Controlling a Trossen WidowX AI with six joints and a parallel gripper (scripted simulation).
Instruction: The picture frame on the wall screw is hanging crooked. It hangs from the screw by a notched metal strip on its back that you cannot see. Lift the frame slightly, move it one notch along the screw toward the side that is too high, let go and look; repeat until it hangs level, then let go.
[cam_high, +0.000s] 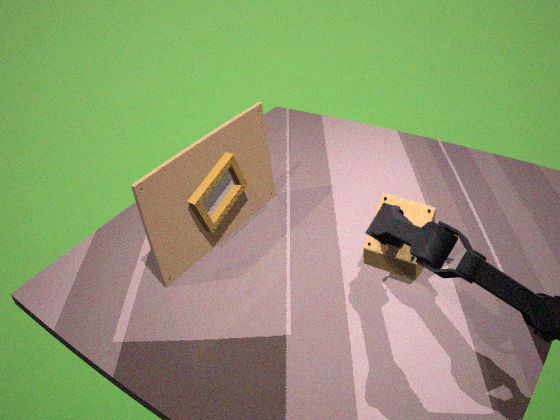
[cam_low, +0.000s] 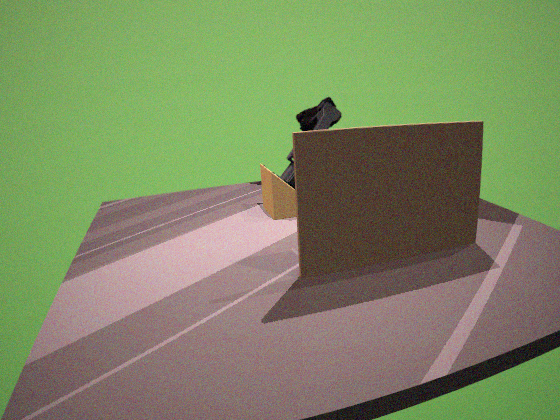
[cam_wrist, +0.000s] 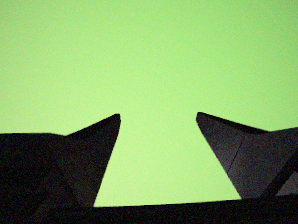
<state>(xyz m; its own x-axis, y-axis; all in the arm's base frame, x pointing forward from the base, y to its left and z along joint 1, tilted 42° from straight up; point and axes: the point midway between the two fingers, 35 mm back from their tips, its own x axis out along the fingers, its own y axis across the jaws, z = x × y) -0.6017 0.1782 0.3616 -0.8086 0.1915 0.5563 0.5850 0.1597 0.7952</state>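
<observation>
Now: the picture frame 107 cm ahead of my gripper tip, 29 cm to the right of it and 13 cm below it. Round my gripper tip: tan wall panel 108 cm ahead, 29 cm to the right, 13 cm below.
</observation>
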